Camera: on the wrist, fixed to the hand. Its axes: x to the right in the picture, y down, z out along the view.
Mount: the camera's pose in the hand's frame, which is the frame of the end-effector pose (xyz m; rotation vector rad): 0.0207 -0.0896 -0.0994 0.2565 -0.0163 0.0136
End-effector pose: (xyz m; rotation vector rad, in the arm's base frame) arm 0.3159 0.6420 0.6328 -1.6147 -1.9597 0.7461
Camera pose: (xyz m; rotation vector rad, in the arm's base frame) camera 0.3152 0.6590 0.7671 -1.4730 -1.7820 0.9751
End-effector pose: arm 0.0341 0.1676 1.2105 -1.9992 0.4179 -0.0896
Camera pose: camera 0.0518 0.1110 1.3322 -1.7434 0.3891 -0.1126
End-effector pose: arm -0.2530 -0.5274 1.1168 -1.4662 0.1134 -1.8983
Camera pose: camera -0.3847 -0.5082 1.1416 -1.3032 -0.1236 -1.8143
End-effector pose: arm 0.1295 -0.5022 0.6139 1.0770 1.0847 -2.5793
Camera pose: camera 0.1361 -0.3674 0.6030 1.1070 0.7538 -2.7665
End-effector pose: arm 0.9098 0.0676 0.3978 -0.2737 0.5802 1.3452
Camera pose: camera 0.9752 0.0149 0.2916 -0.0498 0.7340 1.2693
